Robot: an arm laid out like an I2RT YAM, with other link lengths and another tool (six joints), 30 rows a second.
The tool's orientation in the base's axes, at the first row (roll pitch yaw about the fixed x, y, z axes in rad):
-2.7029 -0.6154 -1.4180
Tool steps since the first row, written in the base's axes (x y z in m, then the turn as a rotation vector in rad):
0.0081 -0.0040 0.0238 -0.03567 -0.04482 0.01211
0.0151 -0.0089 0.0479 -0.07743 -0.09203 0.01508
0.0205 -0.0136 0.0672 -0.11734 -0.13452 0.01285
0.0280 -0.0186 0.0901 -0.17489 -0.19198 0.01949
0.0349 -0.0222 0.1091 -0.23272 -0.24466 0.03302
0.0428 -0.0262 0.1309 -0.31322 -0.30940 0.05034
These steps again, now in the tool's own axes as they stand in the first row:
0.0180 -0.0137 -0.0117 0.03873 0.04342 -0.00651
0.0367 -0.0262 -0.0238 0.07335 0.09615 -0.00823
0.0523 -0.0357 -0.0333 0.10140 0.14729 -0.00731
0.0705 -0.0482 -0.0442 0.14445 0.21618 -0.01499
0.0852 -0.0593 -0.0532 0.18759 0.28110 -0.03006
0.1020 -0.0721 -0.0636 0.23983 0.36872 -0.05381

